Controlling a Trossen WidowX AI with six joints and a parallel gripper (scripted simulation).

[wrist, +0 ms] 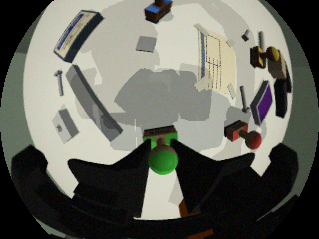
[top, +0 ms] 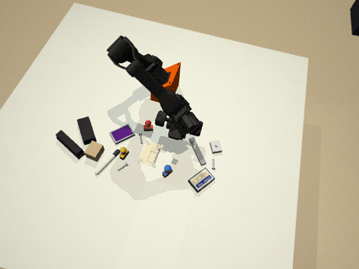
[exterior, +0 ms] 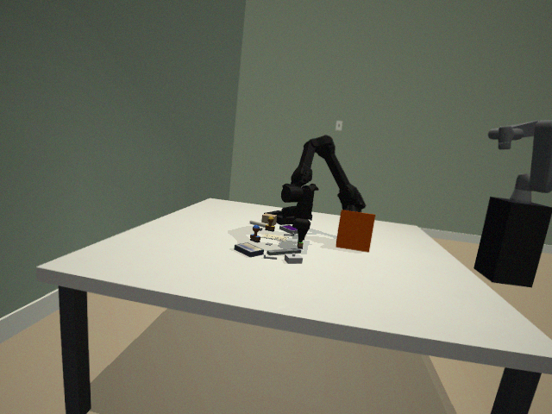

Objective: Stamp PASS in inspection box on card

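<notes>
Right now the purple ink pad is 23 cm to the right of my gripper tip, 5 cm ahead of it and 2 cm below it. Also, from my gripper tip: green-knobbed stamp: right at my gripper tip; then red-knob stamp: 13 cm to the right, 1 cm below; then grey bar: 10 cm to the left, 5 cm ahead, 2 cm below.
</notes>
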